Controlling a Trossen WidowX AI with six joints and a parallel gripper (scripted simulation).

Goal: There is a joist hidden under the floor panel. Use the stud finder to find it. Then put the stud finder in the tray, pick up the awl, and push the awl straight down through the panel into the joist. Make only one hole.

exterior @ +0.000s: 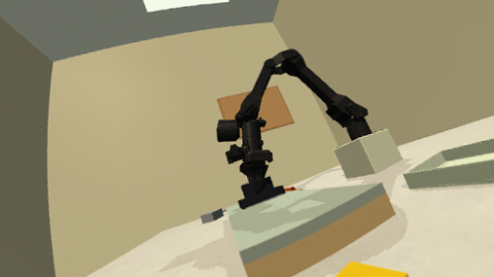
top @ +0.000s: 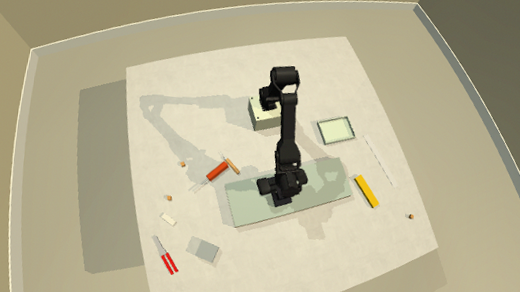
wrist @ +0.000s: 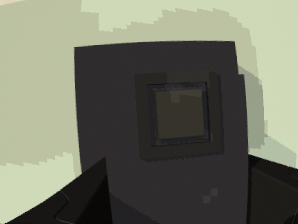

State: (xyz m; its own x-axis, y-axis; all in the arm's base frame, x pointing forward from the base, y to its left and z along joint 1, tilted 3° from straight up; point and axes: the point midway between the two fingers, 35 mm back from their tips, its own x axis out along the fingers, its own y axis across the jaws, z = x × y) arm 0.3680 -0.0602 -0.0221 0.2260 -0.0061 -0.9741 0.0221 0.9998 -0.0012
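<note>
My gripper tip is 22 cm past the tray, 37 cm to the right of it and 5 cm above it. From my gripper tip the other things lie so: brown stick: 20 cm behind, 17 cm to the right, 6 cm below; stud finder: 2 cm above; orange-handled tool: 14 cm behind, 28 cm to the right, 5 cm below.
</note>
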